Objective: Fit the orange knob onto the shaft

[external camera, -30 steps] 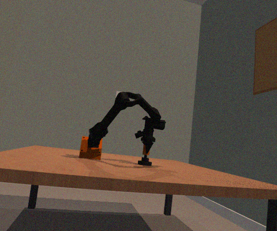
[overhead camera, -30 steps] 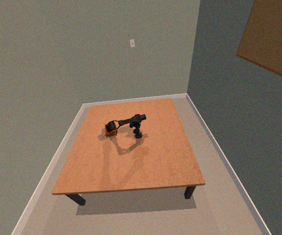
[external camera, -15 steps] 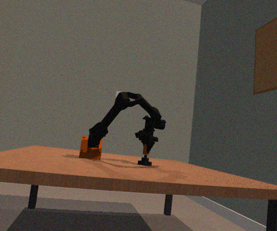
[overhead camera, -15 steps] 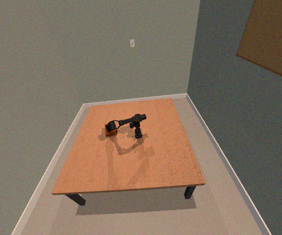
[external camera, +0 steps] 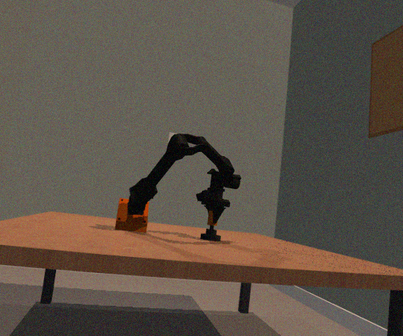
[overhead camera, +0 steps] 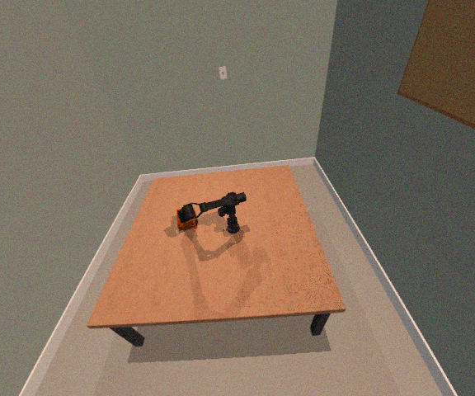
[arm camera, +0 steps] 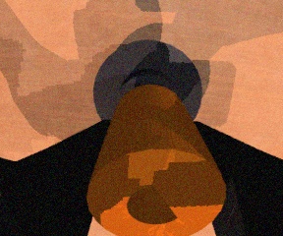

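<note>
The orange knob is 2 cm above my gripper tip. Round my gripper tip: pedestal: 4 cm below.
</note>
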